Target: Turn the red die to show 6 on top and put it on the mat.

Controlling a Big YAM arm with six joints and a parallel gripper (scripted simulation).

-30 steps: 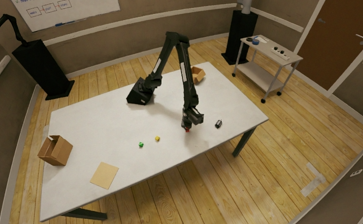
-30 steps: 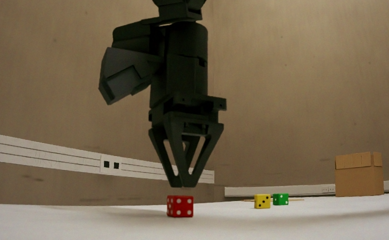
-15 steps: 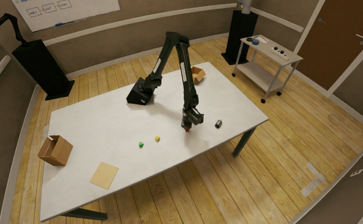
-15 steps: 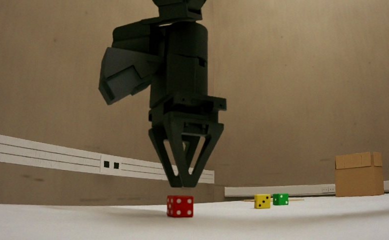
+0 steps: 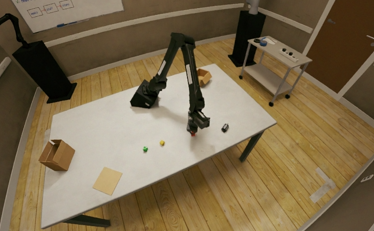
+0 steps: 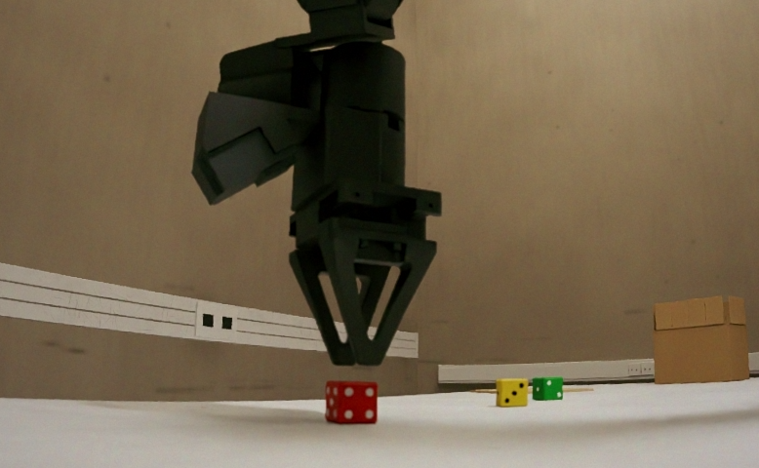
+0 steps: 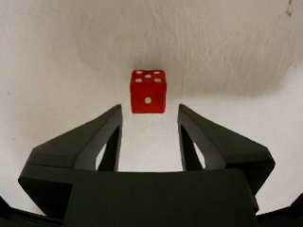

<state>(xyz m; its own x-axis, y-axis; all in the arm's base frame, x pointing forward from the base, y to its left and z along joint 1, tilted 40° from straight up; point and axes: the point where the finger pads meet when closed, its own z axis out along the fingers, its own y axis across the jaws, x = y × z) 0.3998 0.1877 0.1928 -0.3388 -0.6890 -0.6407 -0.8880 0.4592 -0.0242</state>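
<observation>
The red die lies 3 cm below my hand. Round my hand: yellow die: 22 cm to the right, 3 cm below, 3 cm ahead; then black object: 24 cm to the left, 3 cm below; then green die: 33 cm to the right, 5 cm ahead, 3 cm below.
</observation>
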